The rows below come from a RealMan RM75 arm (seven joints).
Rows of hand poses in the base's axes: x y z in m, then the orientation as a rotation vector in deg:
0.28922, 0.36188, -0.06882, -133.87, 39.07, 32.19
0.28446, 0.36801, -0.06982, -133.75, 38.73, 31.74
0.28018, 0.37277, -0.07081, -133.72, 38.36, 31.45
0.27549, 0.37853, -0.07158, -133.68, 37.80, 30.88
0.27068, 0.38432, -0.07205, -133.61, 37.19, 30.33
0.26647, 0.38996, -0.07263, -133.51, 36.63, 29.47
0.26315, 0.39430, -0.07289, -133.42, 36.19, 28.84
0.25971, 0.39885, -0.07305, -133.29, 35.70, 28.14
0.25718, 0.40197, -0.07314, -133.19, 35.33, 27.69
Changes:
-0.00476, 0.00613, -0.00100, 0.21, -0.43, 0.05
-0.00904, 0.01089, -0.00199, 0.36, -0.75, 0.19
-0.01373, 0.01665, -0.00276, 0.57, -1.33, 0.37
-0.01854, 0.02244, -0.00323, 0.82, -1.91, 0.58
-0.02275, 0.02808, -0.00381, 1.06, -2.70, 0.66
-0.02607, 0.03242, -0.00407, 1.27, -3.29, 0.73
-0.02951, 0.03697, -0.00423, 1.51, -3.95, 0.80
-0.03204, 0.04009, -0.00432, 1.70, -4.39, 0.88

